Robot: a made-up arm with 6 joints. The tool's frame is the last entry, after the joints. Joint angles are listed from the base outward. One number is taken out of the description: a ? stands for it. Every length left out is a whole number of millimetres.
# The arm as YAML. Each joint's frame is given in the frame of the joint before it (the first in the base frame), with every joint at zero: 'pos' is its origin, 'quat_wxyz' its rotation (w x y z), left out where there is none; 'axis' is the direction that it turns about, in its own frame. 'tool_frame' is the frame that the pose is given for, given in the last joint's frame.
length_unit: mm
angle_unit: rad
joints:
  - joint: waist
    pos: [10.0, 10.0, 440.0]
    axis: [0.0, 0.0, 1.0]
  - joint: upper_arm
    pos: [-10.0, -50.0, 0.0]
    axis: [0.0, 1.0, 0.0]
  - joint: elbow
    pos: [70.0, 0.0, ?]
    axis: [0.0, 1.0, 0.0]
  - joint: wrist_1
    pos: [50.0, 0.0, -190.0]
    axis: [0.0, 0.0, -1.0]
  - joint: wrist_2
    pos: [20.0, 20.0, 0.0]
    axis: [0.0, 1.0, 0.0]
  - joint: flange
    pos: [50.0, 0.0, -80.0]
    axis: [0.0, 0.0, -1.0]
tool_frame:
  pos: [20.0, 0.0, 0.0]
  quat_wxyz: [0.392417, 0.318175, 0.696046, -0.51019]
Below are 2 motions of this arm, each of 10 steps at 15 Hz.
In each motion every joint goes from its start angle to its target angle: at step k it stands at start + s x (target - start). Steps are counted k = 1, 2, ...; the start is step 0. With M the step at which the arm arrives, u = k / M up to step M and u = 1 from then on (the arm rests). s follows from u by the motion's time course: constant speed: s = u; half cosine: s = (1 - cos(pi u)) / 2; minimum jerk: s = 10 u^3 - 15 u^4 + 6 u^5.
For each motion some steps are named. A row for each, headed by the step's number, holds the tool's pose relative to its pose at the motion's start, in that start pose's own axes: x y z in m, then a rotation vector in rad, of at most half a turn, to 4 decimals.
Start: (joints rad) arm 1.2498 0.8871 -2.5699 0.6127 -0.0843 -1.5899
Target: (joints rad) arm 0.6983 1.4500 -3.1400 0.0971 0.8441 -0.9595
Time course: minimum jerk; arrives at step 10
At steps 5, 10:
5: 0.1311 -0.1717 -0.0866 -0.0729 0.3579 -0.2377
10: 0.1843 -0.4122 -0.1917 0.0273 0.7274 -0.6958

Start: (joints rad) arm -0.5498 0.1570 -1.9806 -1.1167 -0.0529 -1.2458
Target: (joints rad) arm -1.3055 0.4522 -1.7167 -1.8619 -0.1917 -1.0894
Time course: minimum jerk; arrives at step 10
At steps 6, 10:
6: 0.0293 0.0519 -0.3063 -0.6246 0.2765 0.1662
10: -0.0187 0.0247 -0.4538 -0.8199 0.4397 0.3339

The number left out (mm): 490.0
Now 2 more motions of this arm.
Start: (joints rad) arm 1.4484 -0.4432 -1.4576 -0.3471 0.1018 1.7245
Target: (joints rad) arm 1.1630 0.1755 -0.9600 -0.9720 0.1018 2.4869
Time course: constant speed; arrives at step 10
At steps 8, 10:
8: 0.1749 0.0044 0.3397 0.5191 -0.7470 -0.0359
10: 0.1708 -0.0099 0.4247 0.6648 -0.9206 -0.0313

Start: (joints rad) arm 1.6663 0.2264 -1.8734 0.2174 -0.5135 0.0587
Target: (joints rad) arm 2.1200 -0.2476 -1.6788 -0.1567 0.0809 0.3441
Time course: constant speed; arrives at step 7
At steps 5, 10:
5: -0.1495 0.0730 -0.1080 -0.0637 0.4167 -0.2018
10: -0.2193 0.0826 -0.1164 -0.0938 0.5264 -0.2821

